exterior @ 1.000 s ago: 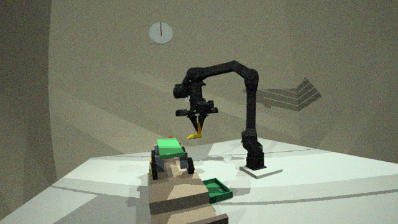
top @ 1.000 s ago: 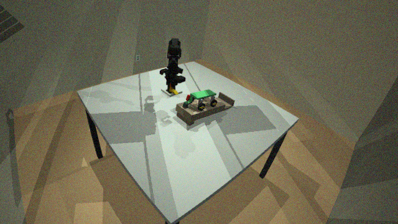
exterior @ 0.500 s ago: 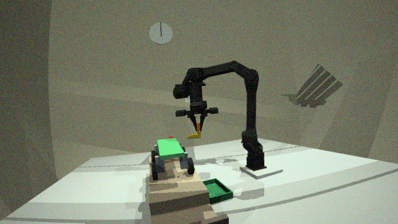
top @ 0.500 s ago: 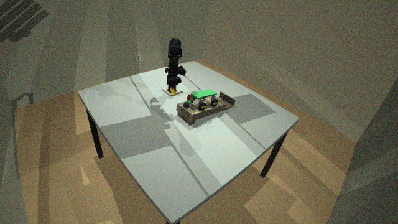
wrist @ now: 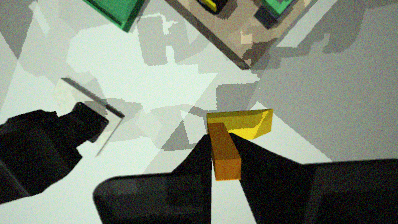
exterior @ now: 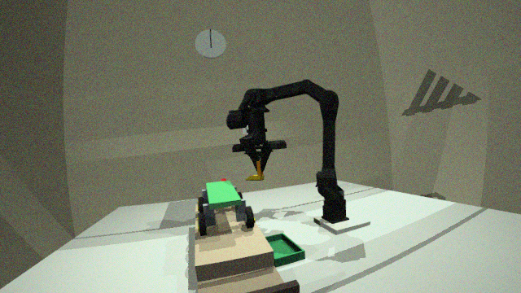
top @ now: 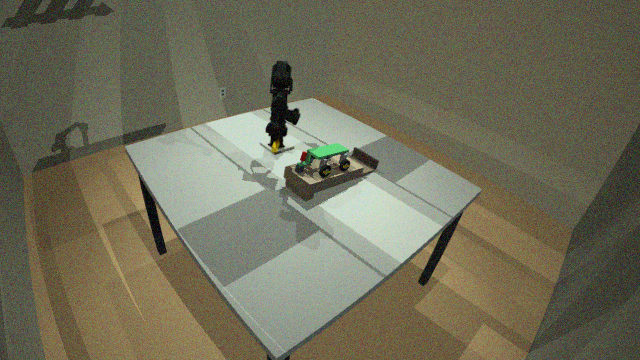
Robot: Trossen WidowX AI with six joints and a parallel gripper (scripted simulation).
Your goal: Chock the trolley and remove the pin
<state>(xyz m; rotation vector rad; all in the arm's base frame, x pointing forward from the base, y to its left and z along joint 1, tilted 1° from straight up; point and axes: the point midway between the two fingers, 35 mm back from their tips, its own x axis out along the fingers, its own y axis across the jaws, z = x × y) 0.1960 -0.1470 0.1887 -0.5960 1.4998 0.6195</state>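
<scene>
Now: the yellow chock 20 mm ahead of my gripper tip, 10 mm to the right of it and 10 mm below it. Also, from my gripper tip: ramp: 150 mm ahead, 160 mm to the left, 130 mm below; red-headed stop pin: 130 mm ahead, 30 mm to the left, 40 mm below; trolley: 150 mm ahead, 150 mm to the left, 60 mm below.
</scene>
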